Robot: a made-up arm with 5 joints.
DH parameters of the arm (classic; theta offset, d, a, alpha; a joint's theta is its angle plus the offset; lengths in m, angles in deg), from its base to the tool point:
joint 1: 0 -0.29 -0.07 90
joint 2: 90 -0.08 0.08 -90
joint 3: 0 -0.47 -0.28 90
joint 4: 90 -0.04 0.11 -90
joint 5: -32.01 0 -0.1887 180
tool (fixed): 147.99 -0.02 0 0
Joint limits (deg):
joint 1: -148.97..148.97
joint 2: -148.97..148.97
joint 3: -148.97..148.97
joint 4: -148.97..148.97
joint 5: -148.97..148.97
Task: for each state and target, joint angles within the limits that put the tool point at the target. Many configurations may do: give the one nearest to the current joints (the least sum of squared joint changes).
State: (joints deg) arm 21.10 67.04 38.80 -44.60 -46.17
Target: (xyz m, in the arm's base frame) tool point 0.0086 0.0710 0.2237
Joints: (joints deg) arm 24.06 109.25 37.71 -42.94 -25.64
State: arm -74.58 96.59 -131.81 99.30 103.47
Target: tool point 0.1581 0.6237 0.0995
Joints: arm -63.97 108.88 -142.10 100.50 113.81
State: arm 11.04 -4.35 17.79 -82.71 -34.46
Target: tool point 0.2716 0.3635 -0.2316
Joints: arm 20.36 28.22 16.64 -75.81 -56.18
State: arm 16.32 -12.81 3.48 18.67 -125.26
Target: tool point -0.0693 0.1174 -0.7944
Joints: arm 19.20 -28.61 6.61 44.12 -125.86
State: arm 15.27 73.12 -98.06 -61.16 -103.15
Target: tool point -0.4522 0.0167 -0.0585
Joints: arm 18.47 104.26 -100.60 -51.07 -96.51
